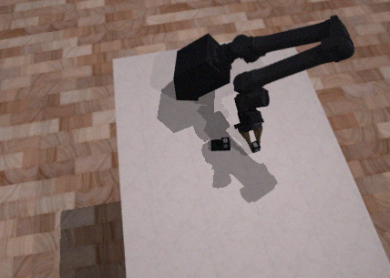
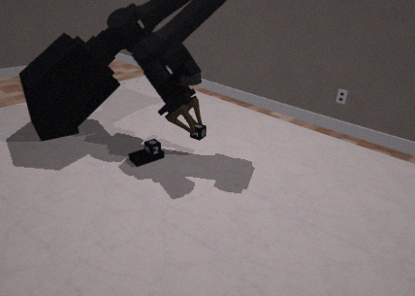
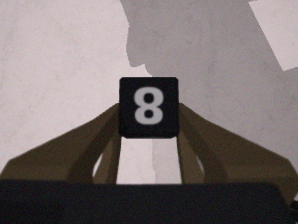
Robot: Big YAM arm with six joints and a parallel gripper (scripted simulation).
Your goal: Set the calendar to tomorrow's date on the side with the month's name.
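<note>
The black tray lies 120 mm to the right of my hand, 60 mm below it and 50 mm behind it. The rest, counted from my hand: black digit cube 10 mm below, 10 mm ahead.
</note>
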